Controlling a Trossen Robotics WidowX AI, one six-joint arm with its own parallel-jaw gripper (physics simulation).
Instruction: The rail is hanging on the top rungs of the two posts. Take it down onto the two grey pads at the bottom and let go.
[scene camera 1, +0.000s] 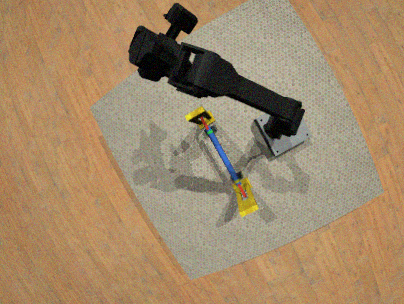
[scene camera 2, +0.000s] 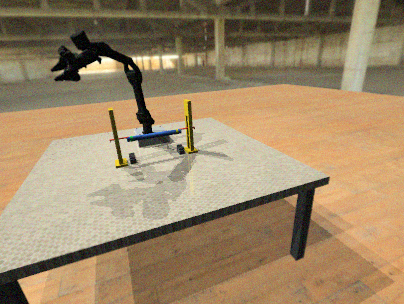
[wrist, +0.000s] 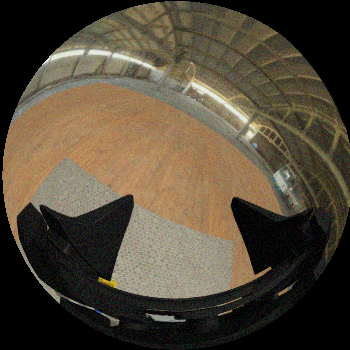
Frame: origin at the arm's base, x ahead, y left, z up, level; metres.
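Seen in the pictures: gripper, between the fingertips: (scene camera 1: 156, 31) (scene camera 2: 52, 75) (wrist: 184, 201); arm's base, origin of its link: (scene camera 1: 271, 127) (scene camera 2: 147, 132).
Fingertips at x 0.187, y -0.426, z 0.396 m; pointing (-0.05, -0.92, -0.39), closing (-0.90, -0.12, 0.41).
Observation:
Offsets run from my fingertips to a thing's top centre. "*": to the spot under its first point. Level surfaces: height alone.
The blue rail {dx +0.073, dy +0.409, dz -0.325 m} (scene camera 1: 221, 154) (scene camera 2: 154, 135) with thin red ends spans the two yellow posts, about level and roughly halfway up them, well above the table. One post {dx +0.089, dy +0.608, dz -0.171 m} (scene camera 1: 246, 202) (scene camera 2: 188, 125) and the other post {dx +0.057, dy +0.209, dz -0.171 m} (scene camera 2: 116, 140) stand upright; a bit of a yellow post {* dx +0.050, dy +0.178, dz -0.332 m} (wrist: 107, 283) shows low in the wrist view. Two small dark grey pads {dx +0.062, dy +0.271, dz -0.427 m} (scene camera 2: 132, 158) {dx +0.084, dy +0.546, dz -0.427 m} (scene camera 2: 180, 149) sit at the bottom, beside the post feet. My gripper (scene camera 2: 54, 74) (wrist: 184, 201) is wide open and empty, high up and off to the side of the rail, touching neither rail nor posts. The rungs are too small to make out.
The arm's grey base plate (scene camera 1: 292, 142) is fixed on the patterned table top {dz -0.471 m} (scene camera 1: 310, 200) (scene camera 2: 240, 175) (wrist: 170, 260), to one side of the posts. The arm reaches high past the nearer post in scene camera 1. Wooden floor (scene camera 1: 45, 200) surrounds the table.

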